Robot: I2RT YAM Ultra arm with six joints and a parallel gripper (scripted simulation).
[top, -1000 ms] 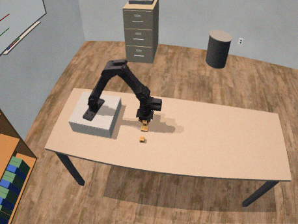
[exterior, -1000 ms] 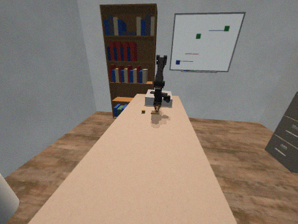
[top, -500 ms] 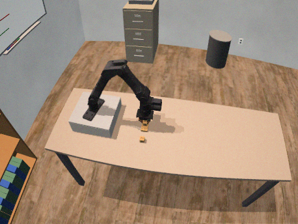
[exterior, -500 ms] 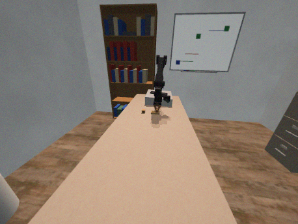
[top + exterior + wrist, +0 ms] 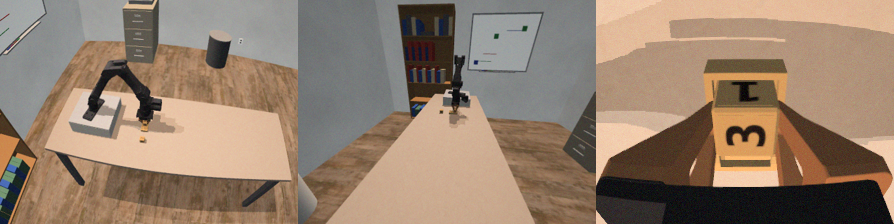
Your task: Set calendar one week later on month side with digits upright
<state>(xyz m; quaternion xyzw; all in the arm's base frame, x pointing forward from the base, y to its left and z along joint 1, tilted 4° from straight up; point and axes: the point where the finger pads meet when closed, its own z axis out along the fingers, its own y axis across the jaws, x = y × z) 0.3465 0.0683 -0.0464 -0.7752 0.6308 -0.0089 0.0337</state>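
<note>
Right now my hand is right at the wooden digit cube. From my hand the other things lie so: calendar tray (2 cm to the right, 2 cm below).
</note>
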